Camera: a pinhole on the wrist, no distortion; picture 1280 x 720 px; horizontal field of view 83.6 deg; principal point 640.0 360.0 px. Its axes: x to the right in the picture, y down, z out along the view. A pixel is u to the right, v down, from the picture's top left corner.
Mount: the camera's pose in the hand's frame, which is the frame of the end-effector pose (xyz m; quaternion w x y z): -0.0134 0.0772 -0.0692 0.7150 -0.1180 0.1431 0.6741
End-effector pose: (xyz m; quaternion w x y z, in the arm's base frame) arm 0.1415 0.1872 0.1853 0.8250 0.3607 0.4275 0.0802
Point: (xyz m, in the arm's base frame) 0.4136 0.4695 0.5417
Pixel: 1168.1 281.4
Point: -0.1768 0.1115 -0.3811
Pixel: behind the camera
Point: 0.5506 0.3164 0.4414
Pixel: 788.2 163.7
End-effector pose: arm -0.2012 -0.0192 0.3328 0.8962 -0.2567 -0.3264 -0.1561
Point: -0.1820 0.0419 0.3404
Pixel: 184.4 153.5
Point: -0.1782 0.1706 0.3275
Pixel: 741.9 376.0
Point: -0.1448 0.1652 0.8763
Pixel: outside the picture
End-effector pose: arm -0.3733 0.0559 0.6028 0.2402 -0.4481 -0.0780 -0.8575
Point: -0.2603 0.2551 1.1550
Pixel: outside the picture
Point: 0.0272 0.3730 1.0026
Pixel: 111.8 325.0
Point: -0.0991 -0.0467 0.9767
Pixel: 567.6 59.2
